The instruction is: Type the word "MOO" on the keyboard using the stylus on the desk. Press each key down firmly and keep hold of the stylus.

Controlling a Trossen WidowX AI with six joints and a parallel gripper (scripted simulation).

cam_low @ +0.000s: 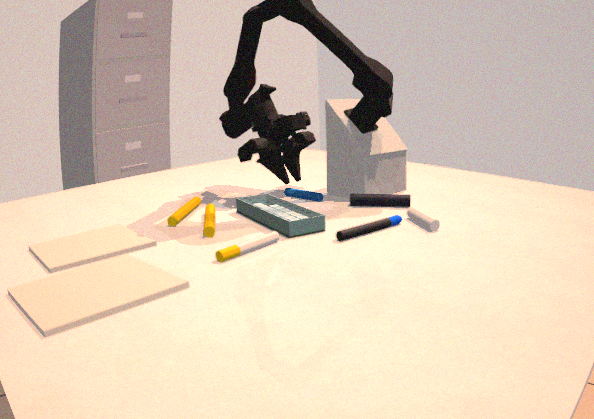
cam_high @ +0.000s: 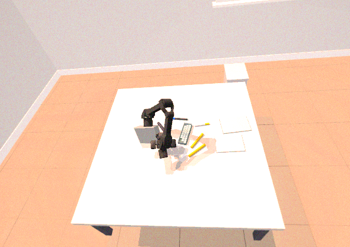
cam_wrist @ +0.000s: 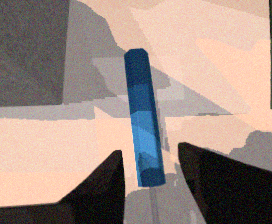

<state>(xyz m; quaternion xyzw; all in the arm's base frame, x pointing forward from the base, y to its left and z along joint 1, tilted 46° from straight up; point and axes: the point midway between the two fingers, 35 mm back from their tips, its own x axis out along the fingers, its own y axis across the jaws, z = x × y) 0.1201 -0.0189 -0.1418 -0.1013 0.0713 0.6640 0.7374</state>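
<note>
Right now my gripper tip is 1 cm to the left of the stylus and 2 cm above it. From my gripper tip the other things lie so: white cylinder (4 cm ahead, 32 cm to the left, 2 cm below); black bar (3 cm behind, 19 cm to the left, 2 cm below); blue-capped pen (10 cm ahead, 28 cm to the left, 2 cm below).
</note>
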